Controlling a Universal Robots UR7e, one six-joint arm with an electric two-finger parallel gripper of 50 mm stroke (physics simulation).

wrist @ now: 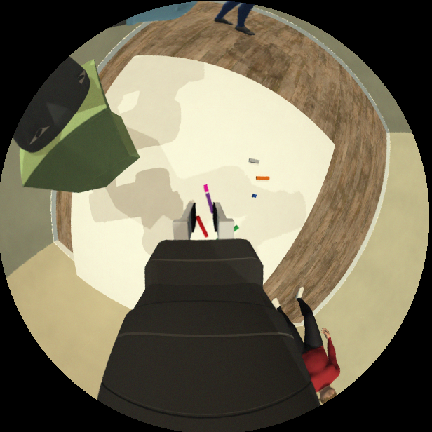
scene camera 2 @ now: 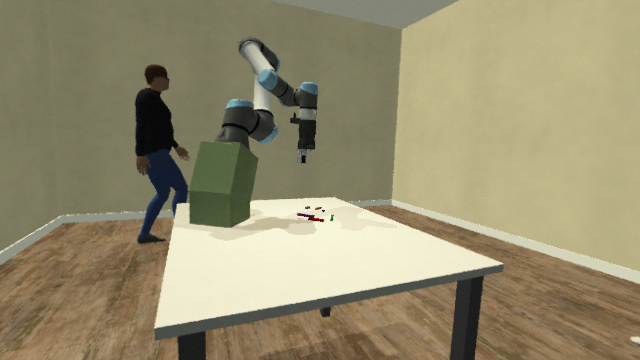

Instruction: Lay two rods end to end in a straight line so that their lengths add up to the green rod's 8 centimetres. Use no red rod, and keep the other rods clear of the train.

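Frame: origin at the arm's base, x back, y right, z up, level; metres.
Seen in the pictures: gripper, fingertip midpoint: (scene camera 2: 301, 163); arm's base at its link origin: (scene camera 2: 231, 150).
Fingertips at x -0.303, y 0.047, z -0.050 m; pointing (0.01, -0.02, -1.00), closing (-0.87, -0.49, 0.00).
Pixels of each thing's top centre, then the offset from my fingertips to it.
- magenta rod at its top centre: (scene camera 2: 299, 213) dx +0.001, dy -0.006, dz -0.231 m
- purple rod at its top centre: (scene camera 2: 308, 214) dx -0.029, dy +0.026, dz -0.231 m
- red rod at its top centre: (scene camera 2: 316, 218) dx -0.042, dy +0.101, dz -0.231 m
- green rod at its top centre: (scene camera 2: 332, 216) dx -0.122, dy +0.085, dz -0.231 m
- grey rod at its top centre: (scene camera 2: 307, 206) dx -0.079, dy -0.146, dz -0.231 m
- orange rod at its top centre: (scene camera 2: 318, 207) dx -0.128, dy -0.116, dz -0.231 m
- small blue piece at its top centre: (scene camera 2: 323, 209) dx -0.133, dy -0.058, dz -0.231 m
A magenta rod (scene camera 2: 300, 214) (wrist: 206, 188) and a purple rod (scene camera 2: 309, 216) (wrist: 209, 202) lie end to end on the table, roughly in line; whether they touch is too small to tell. A red rod (scene camera 2: 316, 219) (wrist: 202, 226) lies close beside the purple rod's far end, apart from it in the wrist view. The green rod (scene camera 2: 332, 217) (wrist: 236, 228) is partly hidden by the gripper in the wrist view. My gripper (scene camera 2: 302, 161) (wrist: 204, 211) is partly open and empty, high above the rods.
A grey rod (scene camera 2: 307, 207) (wrist: 254, 161), an orange rod (scene camera 2: 318, 208) (wrist: 262, 178) and a small blue piece (scene camera 2: 323, 211) (wrist: 254, 196) lie apart from the pair. The green pedestal (scene camera 2: 215, 170) (wrist: 80, 160) stands at the robot's base. People stand beyond the table (scene camera 2: 300, 270).
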